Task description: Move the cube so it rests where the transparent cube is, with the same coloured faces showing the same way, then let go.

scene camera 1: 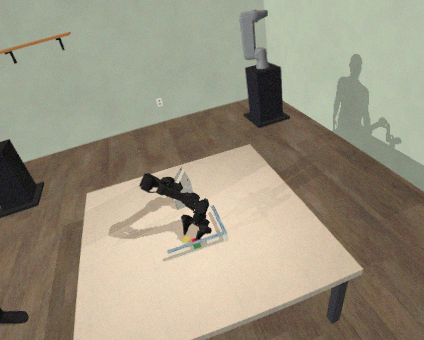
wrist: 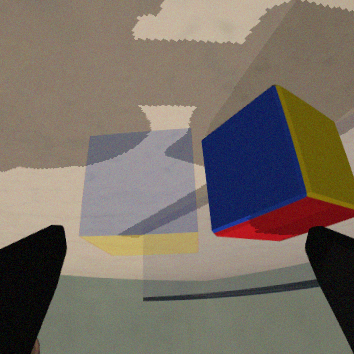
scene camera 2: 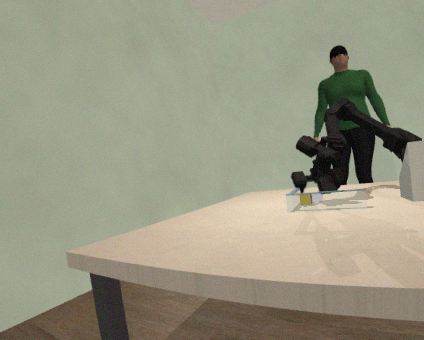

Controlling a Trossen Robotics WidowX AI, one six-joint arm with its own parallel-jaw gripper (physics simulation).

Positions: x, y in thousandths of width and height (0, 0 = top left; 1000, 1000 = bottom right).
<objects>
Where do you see a cube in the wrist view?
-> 770, 479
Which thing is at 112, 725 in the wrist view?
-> The gripper.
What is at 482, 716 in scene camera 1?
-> An L-shaped rail.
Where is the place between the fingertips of the gripper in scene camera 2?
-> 737, 566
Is the gripper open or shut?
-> Open.
</objects>
